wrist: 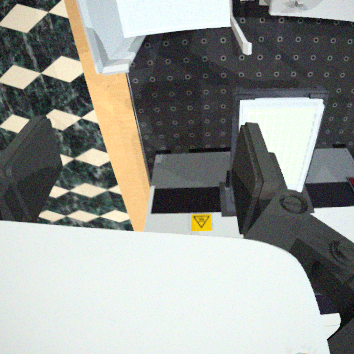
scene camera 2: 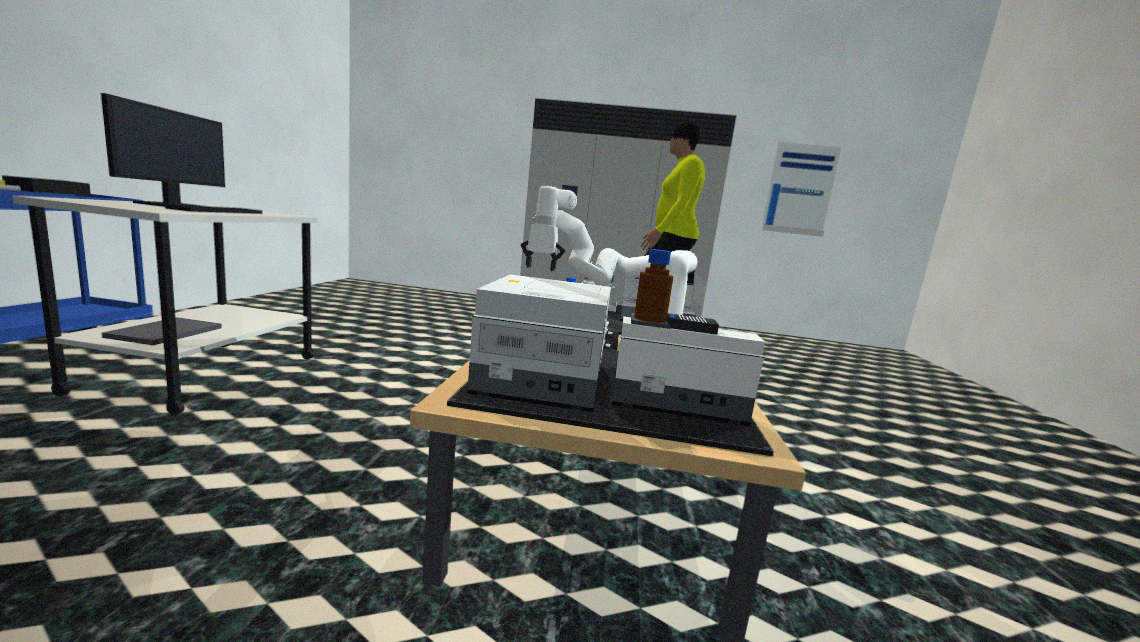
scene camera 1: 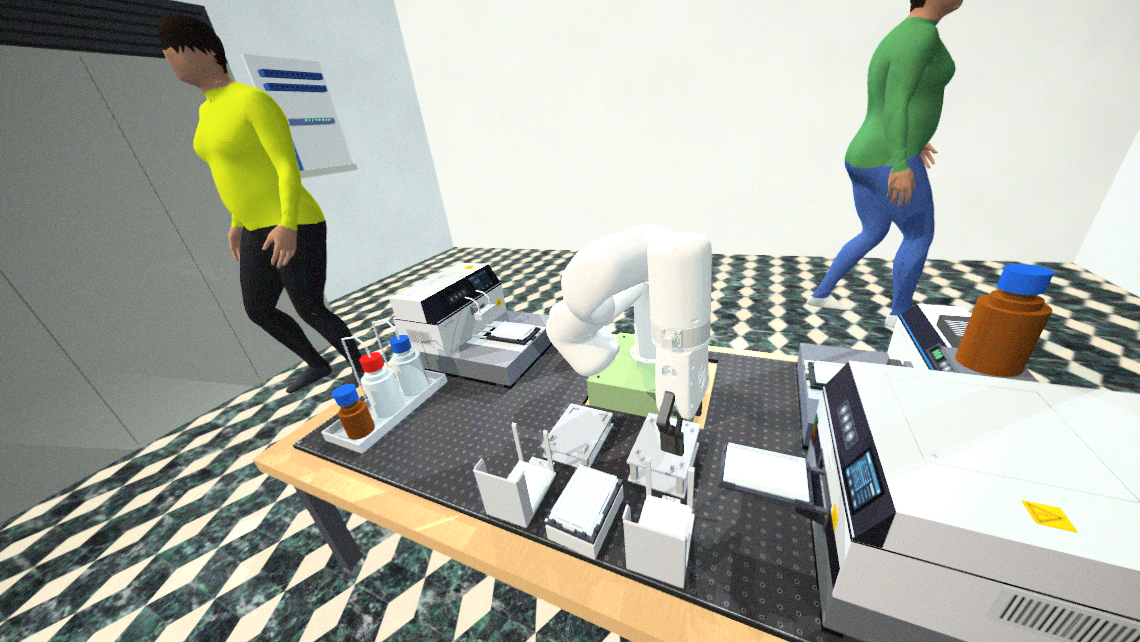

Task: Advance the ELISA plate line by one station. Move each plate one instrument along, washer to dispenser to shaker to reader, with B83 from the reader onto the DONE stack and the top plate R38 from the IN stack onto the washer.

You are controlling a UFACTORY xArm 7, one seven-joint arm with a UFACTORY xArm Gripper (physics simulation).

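Places are measured from the arm's base along level axes (x up, y back, z right), in metres.
Pixels of known places: gripper, between the fingertips: [wrist: 143, 143] [scene camera 2: 540, 269] [scene camera 1: 682, 431]; arm's base, origin of its link: [scene camera 1: 651, 353].
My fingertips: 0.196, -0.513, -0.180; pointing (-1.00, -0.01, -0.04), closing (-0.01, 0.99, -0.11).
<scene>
Ahead of a thing's pixels: the offset from my fingertips to its top centre, as dx, dy, dz. "pt": to the spot under its first point.
My gripper [scene camera 1: 671, 430] [scene camera 2: 541, 264] [wrist: 143, 143] is open and empty, above the bench. In the wrist view its right finger overlaps a white plate {-0.139, +0.109, -0.124} [scene camera 1: 765, 472] [wrist: 302, 122] lying on the extended dark tray {-0.153, +0.109, -0.124} [wrist: 281, 94] of the large reader {+0.000, +0.113, -0.410} [scene camera 1: 989, 454] [scene camera 2: 542, 319]. Another plate {-0.164, +0.497, +0.655} [scene camera 1: 512, 330] lies on the tubed instrument [scene camera 1: 438, 307] at the back left. A third plate {-0.201, -0.006, +0.177} [scene camera 1: 588, 500] sits on a low white unit between two upright holders. The right holder {-0.143, -0.001, +0.029} [scene camera 1: 655, 550] [wrist: 102, 42] has a white flat top inside; the left holder {-0.143, +0.000, +0.331} [scene camera 1: 502, 494] looks low or empty. Plate labels are unreadable.
Two metal platforms {pt -0.233, +0.168, +0.268} [scene camera 1: 579, 434] {pt -0.211, +0.111, +0.105} [scene camera 1: 638, 462] stand behind the holders. A bottle tray {pt -0.243, -0.040, +0.889} [scene camera 1: 335, 437] is at the left edge. A large amber bottle {pt +0.046, +0.354, -0.455} [scene camera 1: 1002, 330] [scene camera 2: 654, 295] stands on the instrument [scene camera 2: 690, 366] beside the reader. Two people are in the room.
</scene>
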